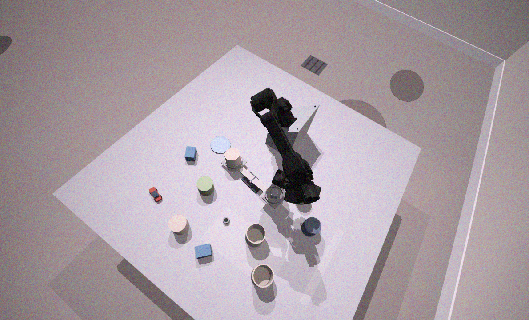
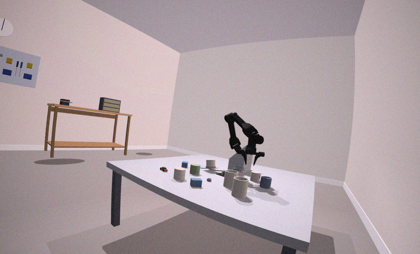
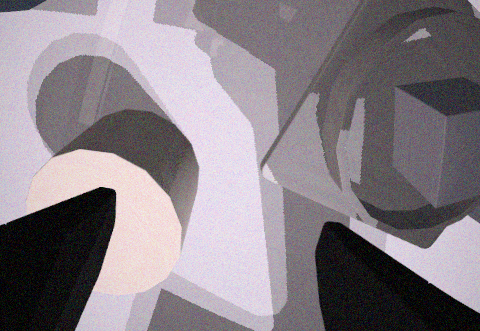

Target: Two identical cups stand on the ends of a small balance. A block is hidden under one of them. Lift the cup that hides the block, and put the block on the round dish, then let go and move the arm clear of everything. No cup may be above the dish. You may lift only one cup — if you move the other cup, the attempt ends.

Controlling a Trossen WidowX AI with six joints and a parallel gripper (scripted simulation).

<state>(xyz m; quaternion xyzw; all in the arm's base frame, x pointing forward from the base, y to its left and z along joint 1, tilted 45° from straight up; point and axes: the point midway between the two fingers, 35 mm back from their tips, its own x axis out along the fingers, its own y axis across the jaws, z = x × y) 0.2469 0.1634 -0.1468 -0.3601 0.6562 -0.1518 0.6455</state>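
Right now my gripper tip is 50 mm short of the grey block, 60 mm to the left of it and 30 mm above it. The rest, counted from my gripper tip: blue cylinder 40 mm ahead, 130 mm to the left, 80 mm below; then dark piece 250 mm ahead, 150 mm to the right, 110 mm below; then balance 40 mm ahead, 180 mm to the right, 70 mm below.
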